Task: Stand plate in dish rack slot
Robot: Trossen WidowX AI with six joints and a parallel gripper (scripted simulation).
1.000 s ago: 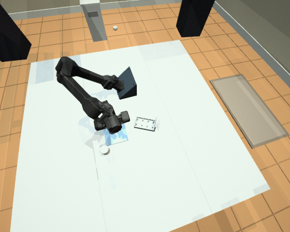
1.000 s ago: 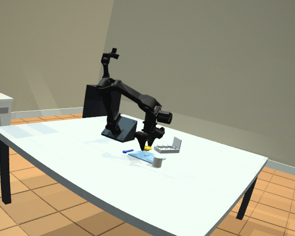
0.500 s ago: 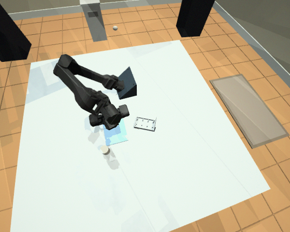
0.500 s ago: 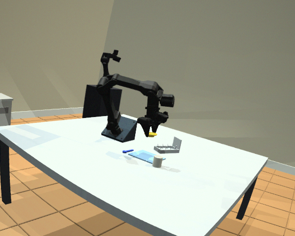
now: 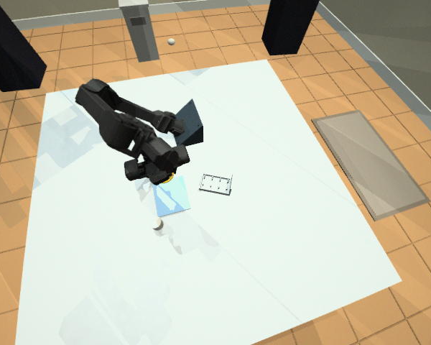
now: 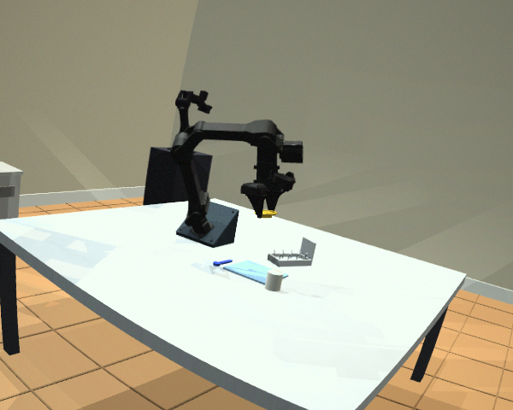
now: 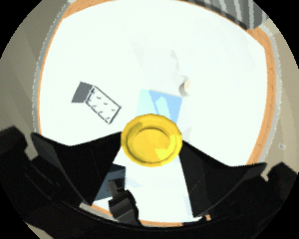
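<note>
The dish rack lies 1 cm behind my gripper tip, 18 cm to the left of it and 15 cm below it. Round my gripper tip: blue utensil: 9 cm behind, 5 cm to the right, 17 cm below; then yellow plate: 1 cm above; then light blue mat: 1 cm ahead, 1 cm to the right, 17 cm below.
</note>
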